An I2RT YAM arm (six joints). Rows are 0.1 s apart.
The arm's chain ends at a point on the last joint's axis. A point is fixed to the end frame.
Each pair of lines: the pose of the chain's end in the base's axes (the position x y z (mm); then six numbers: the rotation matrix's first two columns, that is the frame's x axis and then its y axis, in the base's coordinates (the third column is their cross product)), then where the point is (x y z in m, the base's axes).
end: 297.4 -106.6 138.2 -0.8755 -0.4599 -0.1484 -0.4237 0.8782 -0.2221
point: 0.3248 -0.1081 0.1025
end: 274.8 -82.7 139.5 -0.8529 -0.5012 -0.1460 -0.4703 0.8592 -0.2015
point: 0.3018 -0.0822 0.1034
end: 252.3 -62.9 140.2 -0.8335 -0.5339 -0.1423 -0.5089 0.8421 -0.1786
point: 0.2787 -0.0606 0.1037
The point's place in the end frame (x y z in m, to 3 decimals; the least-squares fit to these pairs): -0.018 -0.005 0.041
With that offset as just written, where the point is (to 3 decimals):
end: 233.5 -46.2 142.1 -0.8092 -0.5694 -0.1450 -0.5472 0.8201 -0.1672
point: 0.260 -0.042 0.106
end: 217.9 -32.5 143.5 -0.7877 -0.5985 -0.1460 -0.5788 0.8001 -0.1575
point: 0.244 -0.027 0.107
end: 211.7 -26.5 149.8 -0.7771 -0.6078 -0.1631 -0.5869 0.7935 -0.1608
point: 0.238 -0.021 0.114
